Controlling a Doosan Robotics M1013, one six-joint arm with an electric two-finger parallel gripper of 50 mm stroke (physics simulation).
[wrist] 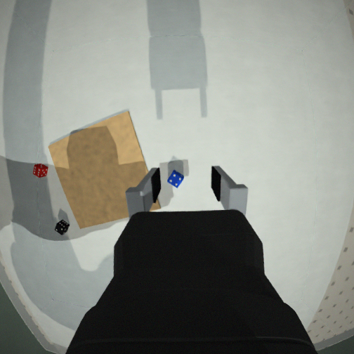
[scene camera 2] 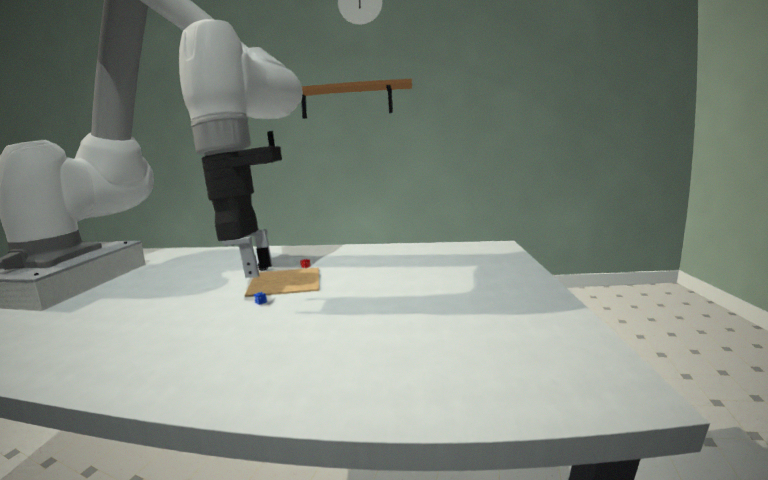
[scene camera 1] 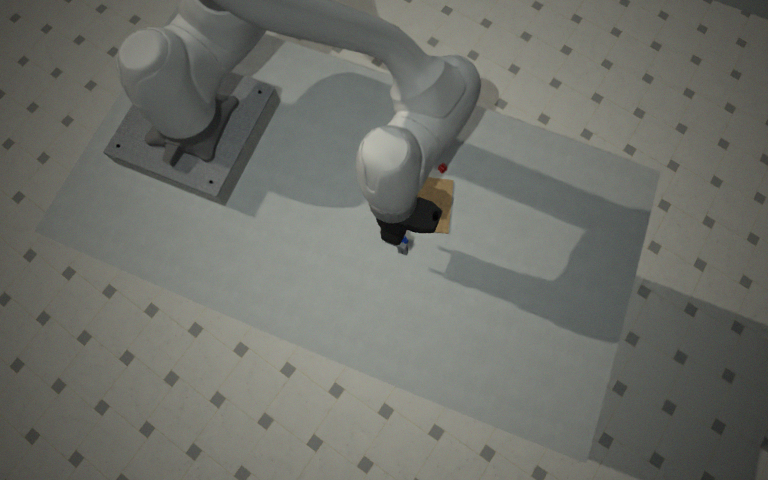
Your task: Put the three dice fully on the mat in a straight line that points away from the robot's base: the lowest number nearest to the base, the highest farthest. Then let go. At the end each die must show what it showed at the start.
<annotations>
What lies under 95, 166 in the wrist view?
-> A tan square mat.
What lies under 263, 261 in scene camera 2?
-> My gripper.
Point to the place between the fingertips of my gripper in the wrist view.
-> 185, 177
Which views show the tan square mat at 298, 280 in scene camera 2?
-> The wrist view, scene camera 2 and scene camera 1: all of them.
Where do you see a tan square mat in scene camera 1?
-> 439, 191
</annotations>
